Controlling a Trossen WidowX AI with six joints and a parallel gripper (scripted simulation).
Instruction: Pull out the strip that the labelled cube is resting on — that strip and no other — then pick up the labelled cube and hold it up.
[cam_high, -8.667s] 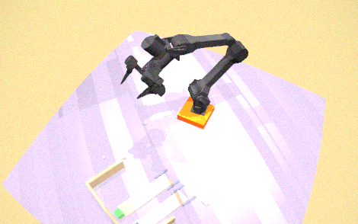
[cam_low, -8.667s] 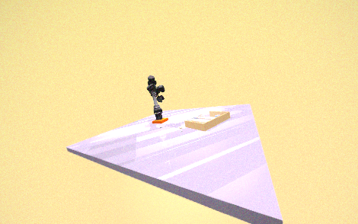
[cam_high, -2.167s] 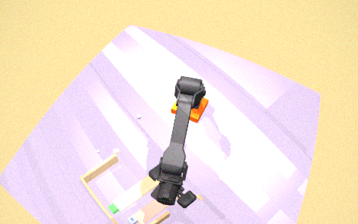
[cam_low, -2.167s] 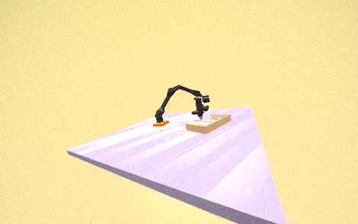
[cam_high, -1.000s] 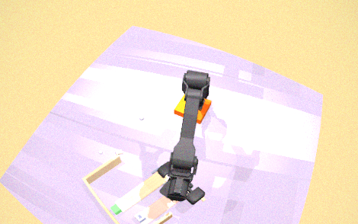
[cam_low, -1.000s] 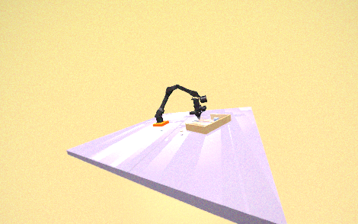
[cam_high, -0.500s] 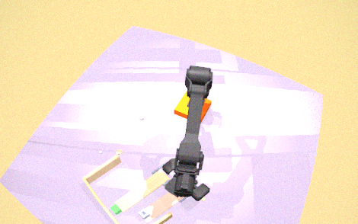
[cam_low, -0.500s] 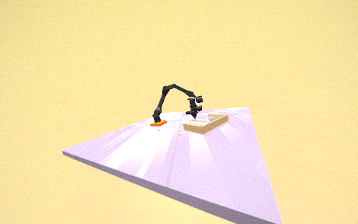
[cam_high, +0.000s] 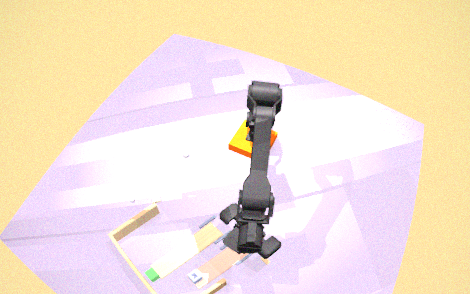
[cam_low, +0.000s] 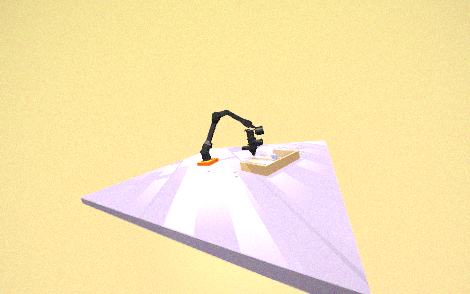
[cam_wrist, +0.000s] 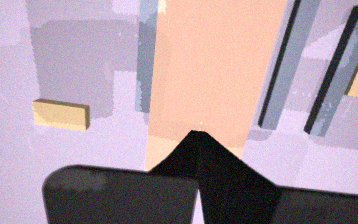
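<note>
My gripper tip is now 8 cm short of the peach-orange strip and 4 cm to the left of it. Round my gripper tip: tan block 4 cm ahead, 7 cm to the left; then pale blue cube marked k 17 cm ahead, 10 cm to the right, 2 cm above.
</note>
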